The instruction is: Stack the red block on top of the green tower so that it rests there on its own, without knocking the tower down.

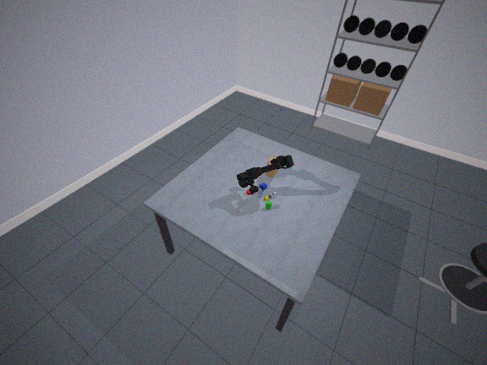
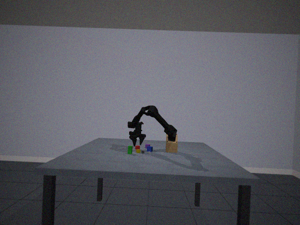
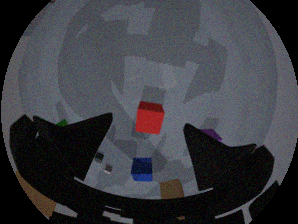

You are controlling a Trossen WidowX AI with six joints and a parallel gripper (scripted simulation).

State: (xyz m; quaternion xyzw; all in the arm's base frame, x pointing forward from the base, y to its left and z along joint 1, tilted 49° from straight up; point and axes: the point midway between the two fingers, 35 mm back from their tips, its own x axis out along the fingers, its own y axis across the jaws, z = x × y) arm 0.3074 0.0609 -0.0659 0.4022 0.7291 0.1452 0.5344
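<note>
Right now my gripper tip is 20 mm above the red block. Also, from my gripper tip: purple block (90 mm behind, 90 mm to the right, 20 mm below); then blue block (120 mm behind, 50 mm to the left, 10 mm below); then yellow block (40 mm behind, 140 mm to the left, 20 mm below).
</note>
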